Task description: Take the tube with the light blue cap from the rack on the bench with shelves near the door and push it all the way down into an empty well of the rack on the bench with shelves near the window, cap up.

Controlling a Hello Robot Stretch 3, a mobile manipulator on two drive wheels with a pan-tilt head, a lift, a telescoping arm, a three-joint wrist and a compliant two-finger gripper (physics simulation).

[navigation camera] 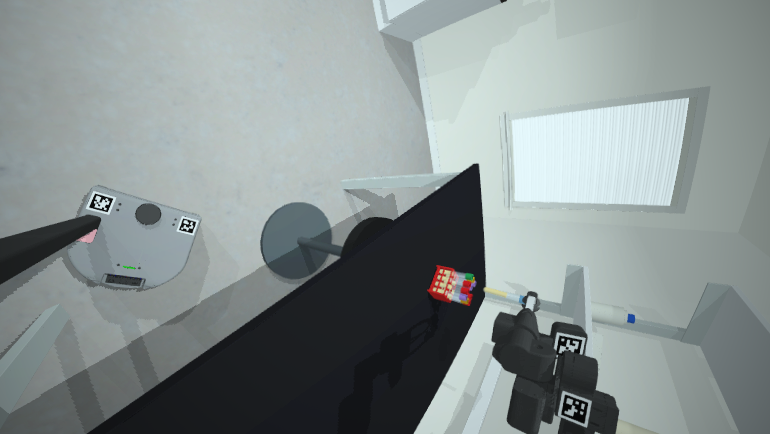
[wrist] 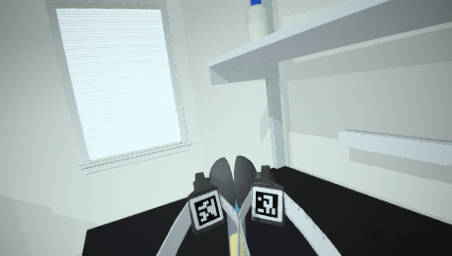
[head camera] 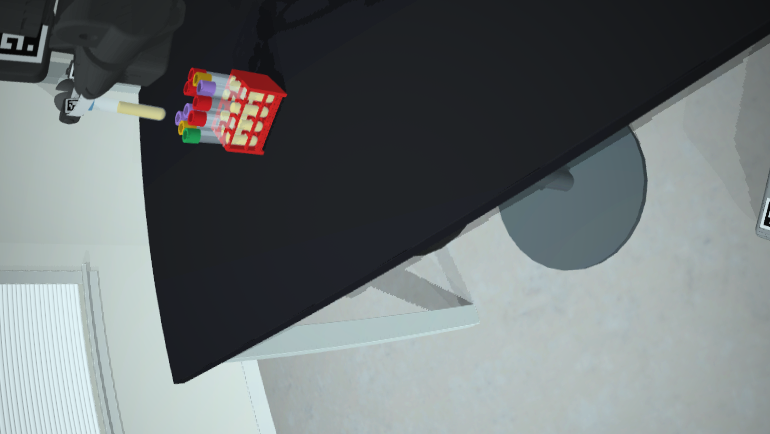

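Note:
My gripper (head camera: pixel 67 102) (navigation camera: pixel 531 301) (wrist: pixel 232 173) is shut on the tube with the light blue cap (head camera: pixel 141 111) (navigation camera: pixel 496 292) (wrist: pixel 237 245). The tube is about upright, cap up, its pale yellow lower end free in the air. It hangs above the height of the caps in the red rack (head camera: pixel 261 81) (navigation camera: pixel 432 293), which stands on the black bench top (head camera: pixel 377 134) (navigation camera: pixel 301 372) (wrist: pixel 150 230). The rack holds several tubes with red, purple, yellow and green caps. Its empty wells cannot be made out. The rack does not show in the wrist view. The fingers mostly hide the light blue cap.
A shelf (wrist: pixel 320 47) juts out over the bench, with a white bottle with a blue cap (navigation camera: pixel 609 312) (wrist: pixel 258 22) on it. A window (head camera: pixel 40 355) (navigation camera: pixel 598 153) (wrist: pixel 120 85) is in the wall. A round grey disc (head camera: pixel 593 226) (navigation camera: pixel 285 237) is beside the bench, near my base (navigation camera: pixel 145 242).

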